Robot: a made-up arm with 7 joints. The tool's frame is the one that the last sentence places.
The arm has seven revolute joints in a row. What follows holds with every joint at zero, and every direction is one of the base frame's.
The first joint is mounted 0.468 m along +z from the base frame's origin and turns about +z.
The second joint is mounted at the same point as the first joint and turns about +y.
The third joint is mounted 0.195 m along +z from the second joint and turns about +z.
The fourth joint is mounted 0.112 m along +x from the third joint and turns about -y.
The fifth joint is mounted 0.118 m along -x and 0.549 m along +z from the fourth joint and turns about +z.
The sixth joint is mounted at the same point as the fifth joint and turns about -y.
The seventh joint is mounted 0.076 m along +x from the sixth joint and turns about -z.
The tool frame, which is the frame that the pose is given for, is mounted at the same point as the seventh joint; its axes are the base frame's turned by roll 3.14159, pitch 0 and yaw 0 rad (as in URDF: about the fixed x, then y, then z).
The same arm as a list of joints. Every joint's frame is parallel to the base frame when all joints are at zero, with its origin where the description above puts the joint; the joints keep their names.
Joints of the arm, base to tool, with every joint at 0 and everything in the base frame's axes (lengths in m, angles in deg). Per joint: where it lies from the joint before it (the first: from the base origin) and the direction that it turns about. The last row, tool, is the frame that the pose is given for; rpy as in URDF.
joint 1: xyz 0.0000 0.0000 0.4680 axis +z
joint 2: xyz 0.0000 0.0000 0.0000 axis +y
joint 3: xyz 0.0000 0.0000 0.1950 axis +z
joint 4: xyz 0.1120 0.0000 0.0000 axis -y
joint 5: xyz -0.1180 0.0000 0.5490 axis +z
joint 6: xyz 0.0000 0.0000 0.0000 axis -y
joint 7: xyz 0.0760 0.0000 0.0000 axis -z
tool: xyz 0.0000 0.0000 0.0000 rpy 180.00 0.00 0.00

